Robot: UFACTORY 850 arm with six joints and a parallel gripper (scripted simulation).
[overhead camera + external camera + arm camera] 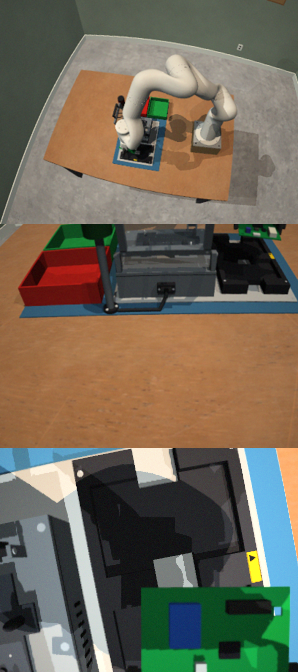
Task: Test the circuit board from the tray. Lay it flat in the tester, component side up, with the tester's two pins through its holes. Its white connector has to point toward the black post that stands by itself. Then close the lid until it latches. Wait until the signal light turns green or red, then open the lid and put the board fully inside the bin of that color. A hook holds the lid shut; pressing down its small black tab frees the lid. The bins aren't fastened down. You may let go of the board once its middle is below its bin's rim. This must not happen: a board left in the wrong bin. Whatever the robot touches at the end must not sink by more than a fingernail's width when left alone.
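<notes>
Right now my hand is right at the green circuit board. From my hand the other things lie so: green bin 17 cm behind, 36 cm to the right, 11 cm below; then lid 7 cm ahead, 18 cm to the right, 6 cm above; then red bin 2 cm behind, 37 cm to the right, 11 cm below.
</notes>
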